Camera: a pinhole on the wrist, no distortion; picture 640 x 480 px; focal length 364.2 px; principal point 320.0 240.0 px. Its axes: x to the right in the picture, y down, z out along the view. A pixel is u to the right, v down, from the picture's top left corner.
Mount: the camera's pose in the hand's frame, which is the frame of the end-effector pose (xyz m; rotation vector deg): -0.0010 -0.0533 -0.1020 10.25 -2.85 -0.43
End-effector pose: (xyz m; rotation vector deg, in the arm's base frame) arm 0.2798 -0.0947 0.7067 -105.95 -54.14 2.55
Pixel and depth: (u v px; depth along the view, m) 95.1 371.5 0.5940
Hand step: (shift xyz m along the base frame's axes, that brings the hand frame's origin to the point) -0.4554 0.1277 -0.4345
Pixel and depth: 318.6 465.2 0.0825
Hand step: -0.0090 -0.0092 0.0179
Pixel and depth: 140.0 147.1 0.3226
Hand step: -0.3149 0.0713 -0.0081
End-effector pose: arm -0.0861 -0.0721 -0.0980 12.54 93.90 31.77
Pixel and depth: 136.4 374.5 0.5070
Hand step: 0.4412 0.0055 0.2455
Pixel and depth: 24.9 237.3 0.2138
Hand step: 0.1410 -0.1392 0.1140
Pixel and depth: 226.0 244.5 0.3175
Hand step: 0.2346 -0.0882 0.0260
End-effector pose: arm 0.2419 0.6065 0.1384 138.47 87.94 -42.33
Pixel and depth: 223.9 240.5 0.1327
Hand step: -0.0905 -0.0106 0.0065
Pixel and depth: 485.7 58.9 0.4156
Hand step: -0.3247 0.1680 -0.2873
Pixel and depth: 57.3 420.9 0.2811
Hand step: -0.1004 -0.2663 -0.0578
